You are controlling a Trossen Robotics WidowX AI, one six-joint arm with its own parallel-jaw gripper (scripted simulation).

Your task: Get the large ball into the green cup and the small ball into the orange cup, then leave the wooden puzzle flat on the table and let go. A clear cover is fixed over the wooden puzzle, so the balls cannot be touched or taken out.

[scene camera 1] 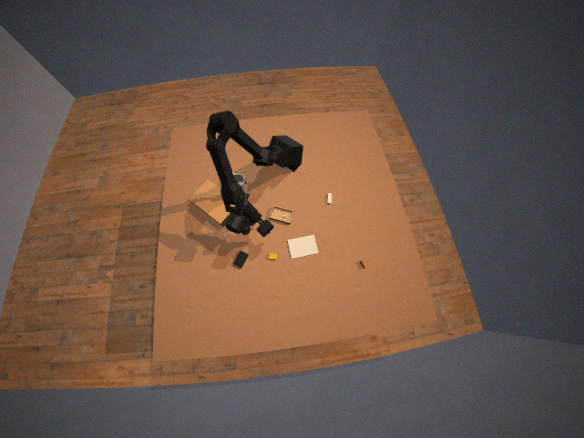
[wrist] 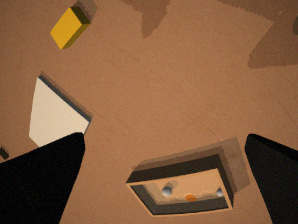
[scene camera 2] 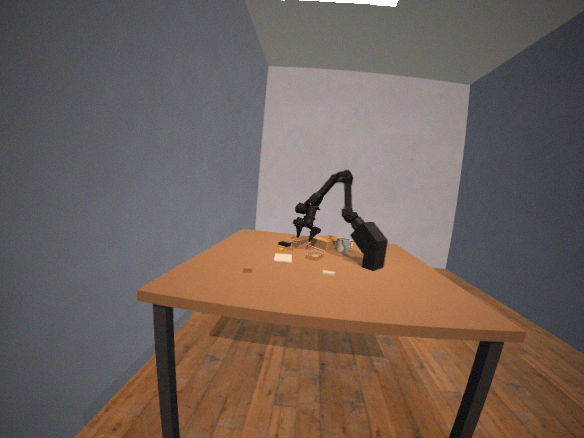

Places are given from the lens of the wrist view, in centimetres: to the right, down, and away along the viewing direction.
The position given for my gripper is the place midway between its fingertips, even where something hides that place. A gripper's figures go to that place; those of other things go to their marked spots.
my gripper (wrist: 168, 143): 1, 2, 10
wooden puzzle (wrist: 202, 183): 5, 7, 18
yellow block (wrist: 69, 27): -7, -8, 16
white pad (wrist: 53, 116): -13, 1, 23
The marked spots on the wooden puzzle and the white pad are 20 cm apart.
